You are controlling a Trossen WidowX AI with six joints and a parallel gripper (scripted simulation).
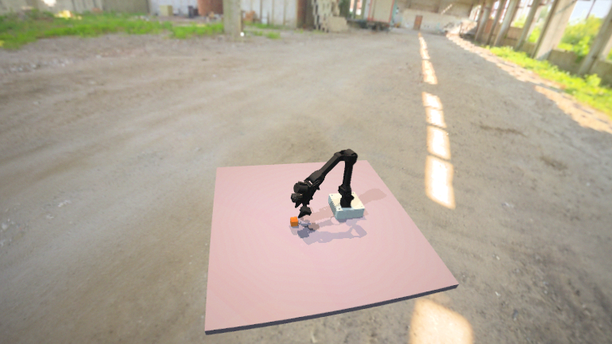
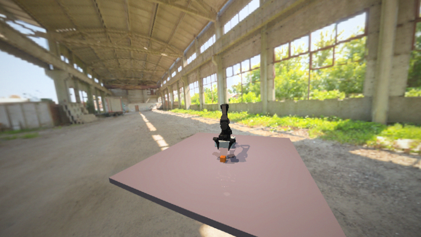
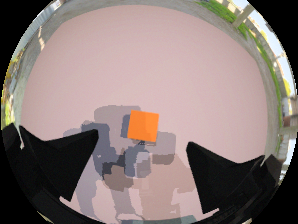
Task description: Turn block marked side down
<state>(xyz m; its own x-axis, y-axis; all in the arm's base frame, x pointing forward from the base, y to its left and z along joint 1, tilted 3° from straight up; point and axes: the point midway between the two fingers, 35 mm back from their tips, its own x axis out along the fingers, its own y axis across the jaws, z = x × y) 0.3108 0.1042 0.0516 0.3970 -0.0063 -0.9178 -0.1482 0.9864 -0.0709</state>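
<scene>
The block is 7 cm below my gripper tip.
</scene>
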